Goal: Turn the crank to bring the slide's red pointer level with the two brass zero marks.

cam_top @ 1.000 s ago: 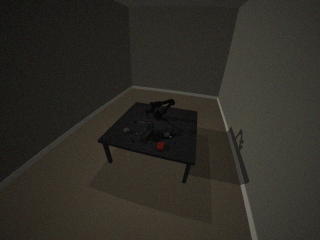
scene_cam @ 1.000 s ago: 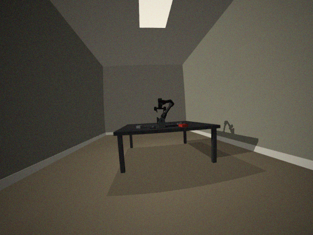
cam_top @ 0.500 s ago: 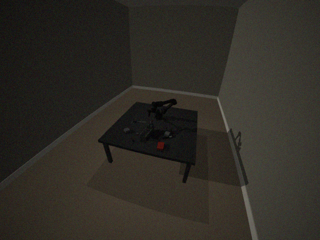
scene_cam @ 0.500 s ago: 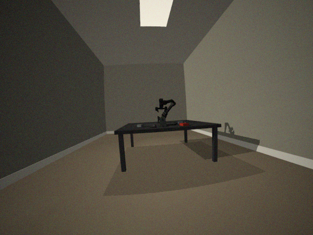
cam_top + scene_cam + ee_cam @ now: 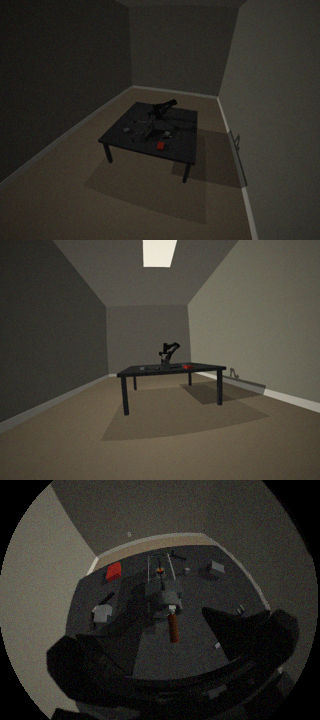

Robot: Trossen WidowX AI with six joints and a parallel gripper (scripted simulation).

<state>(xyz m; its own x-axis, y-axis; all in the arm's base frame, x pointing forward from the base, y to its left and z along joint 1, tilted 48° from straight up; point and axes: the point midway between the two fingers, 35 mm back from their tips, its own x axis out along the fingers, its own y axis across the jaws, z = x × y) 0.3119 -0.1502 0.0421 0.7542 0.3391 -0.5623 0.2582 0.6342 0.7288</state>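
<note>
The crank handle is 2 cm behind my gripper tip and 3 cm below it. The rest, counted from my gripper tip: red pointer 16 cm ahead, 3 cm to the right, 7 cm below.
</note>
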